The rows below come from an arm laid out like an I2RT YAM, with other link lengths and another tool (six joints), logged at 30 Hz.
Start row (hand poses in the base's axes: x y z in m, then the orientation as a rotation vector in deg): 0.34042 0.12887 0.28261 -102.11 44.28 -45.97
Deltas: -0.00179 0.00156 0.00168 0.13 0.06 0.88; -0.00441 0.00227 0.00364 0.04 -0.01 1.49; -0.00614 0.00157 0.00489 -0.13 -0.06 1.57; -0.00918 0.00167 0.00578 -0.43 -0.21 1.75; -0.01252 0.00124 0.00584 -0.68 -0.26 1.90; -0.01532 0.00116 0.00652 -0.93 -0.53 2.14; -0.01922 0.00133 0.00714 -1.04 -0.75 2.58; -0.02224 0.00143 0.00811 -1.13 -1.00 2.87; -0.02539 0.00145 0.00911 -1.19 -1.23 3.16; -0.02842 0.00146 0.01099 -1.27 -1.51 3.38; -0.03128 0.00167 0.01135 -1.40 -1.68 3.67; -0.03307 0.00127 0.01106 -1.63 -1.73 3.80; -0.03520 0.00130 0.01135 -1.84 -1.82 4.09; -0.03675 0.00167 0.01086 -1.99 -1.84 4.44
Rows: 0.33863 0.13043 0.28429 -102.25 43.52 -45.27; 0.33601 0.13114 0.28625 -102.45 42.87 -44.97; 0.33428 0.13044 0.28750 -102.59 42.72 -45.05; 0.33124 0.13054 0.28839 -102.82 42.36 -45.21; 0.32790 0.13011 0.28845 -103.05 42.12 -45.28; 0.32510 0.13003 0.28913 -103.19 41.64 -45.47; 0.32120 0.13020 0.28975 -103.28 41.05 -45.42; 0.31818 0.13030 0.29072 -103.29 40.59 -45.48; 0.31503 0.13032 0.29172 -103.29 40.14 -45.51; 0.31200 0.13033 0.29360 -103.27 39.73 -45.64; 0.30914 0.13054 0.29396 -103.36 39.31 -45.65; 0.30735 0.13014 0.29367 -103.56 39.08 -45.72; 0.30522 0.13017 0.29396 -103.77 38.69 -45.71; 0.30367 0.13054 0.29347 -103.97 38.30 -45.57
